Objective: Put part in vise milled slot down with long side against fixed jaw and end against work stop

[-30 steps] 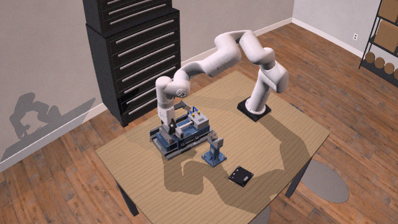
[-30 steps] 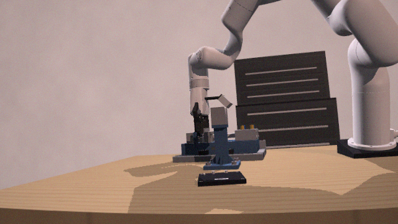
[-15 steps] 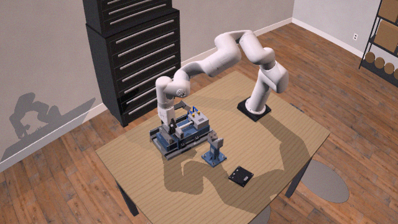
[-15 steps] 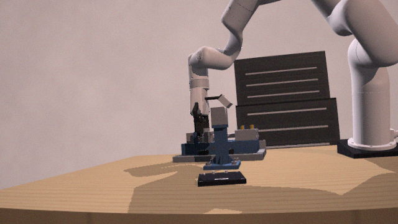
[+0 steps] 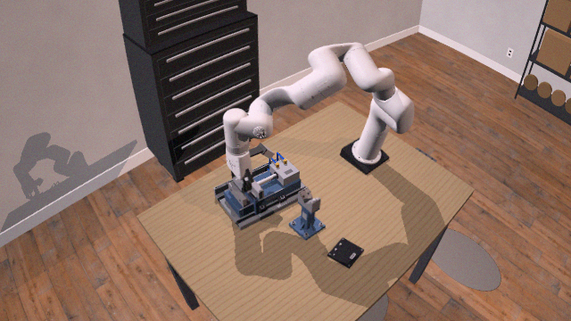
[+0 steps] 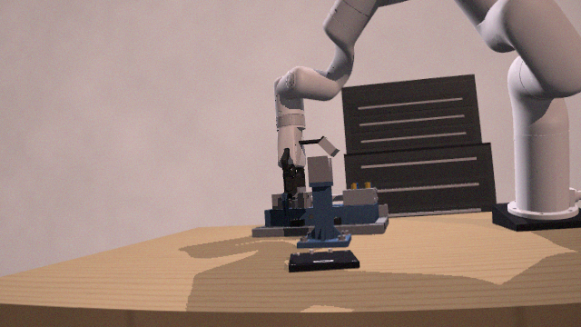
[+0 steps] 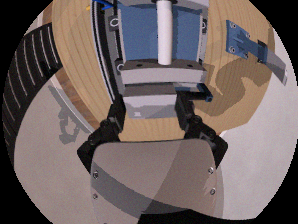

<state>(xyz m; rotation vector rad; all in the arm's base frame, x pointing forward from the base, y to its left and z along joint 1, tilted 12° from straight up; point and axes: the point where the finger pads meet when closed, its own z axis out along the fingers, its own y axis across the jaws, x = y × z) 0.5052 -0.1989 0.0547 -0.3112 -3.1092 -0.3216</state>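
My hand is 20 mm above the part. Also, from my hand: air cylinder: 160 mm behind, 50 mm to the left, 30 mm below; white cylinder rod: 80 mm behind, 40 mm to the left, 30 mm below.
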